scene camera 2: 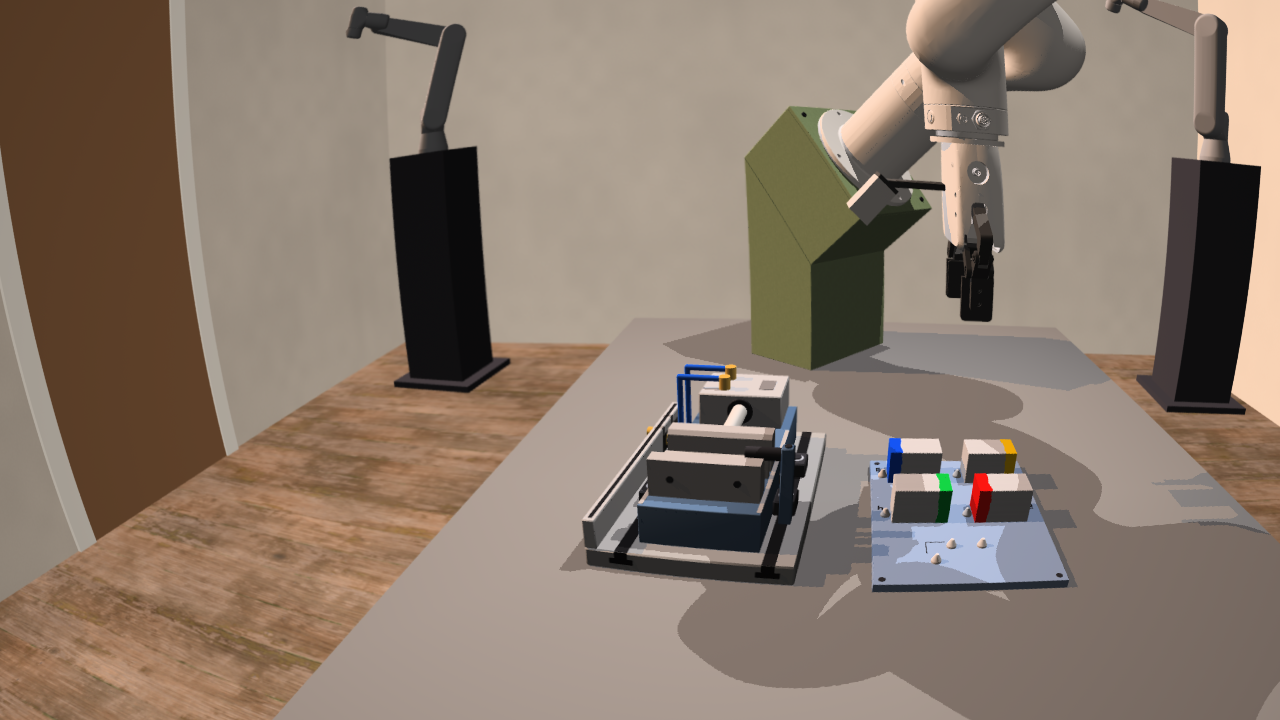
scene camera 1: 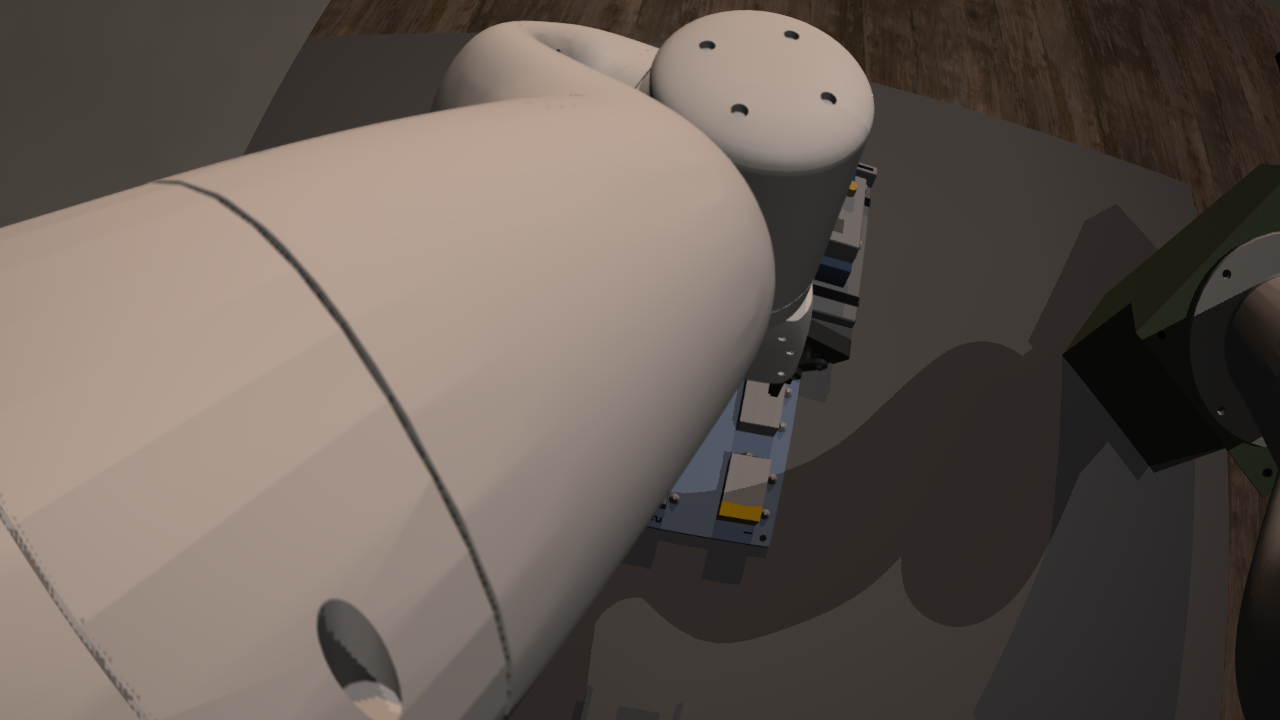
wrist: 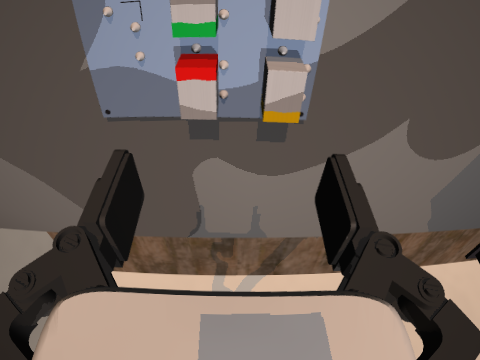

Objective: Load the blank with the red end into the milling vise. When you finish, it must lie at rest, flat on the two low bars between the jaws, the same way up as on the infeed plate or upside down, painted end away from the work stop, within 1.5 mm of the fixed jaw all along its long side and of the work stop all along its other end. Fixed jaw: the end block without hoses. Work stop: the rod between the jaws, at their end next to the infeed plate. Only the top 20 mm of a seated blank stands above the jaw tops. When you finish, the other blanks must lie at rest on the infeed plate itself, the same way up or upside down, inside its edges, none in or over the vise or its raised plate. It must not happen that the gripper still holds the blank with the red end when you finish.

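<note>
A red-ended blank (scene camera 2: 995, 497) is part of the scene, and it shows in the wrist view (wrist: 197, 74) too. The yellow-ended blank (scene camera 1: 743, 493) is visible again in scene camera 2 (scene camera 2: 978, 456) and also in the wrist view (wrist: 284, 80). Scene camera 2 has the green-ended blank (scene camera 2: 916, 498), while the blue-ended blank (scene camera 1: 760, 413) can be seen in scene camera 2 (scene camera 2: 907, 456) as well. The gripper (scene camera 2: 967, 308) is in the scene with them.
</note>
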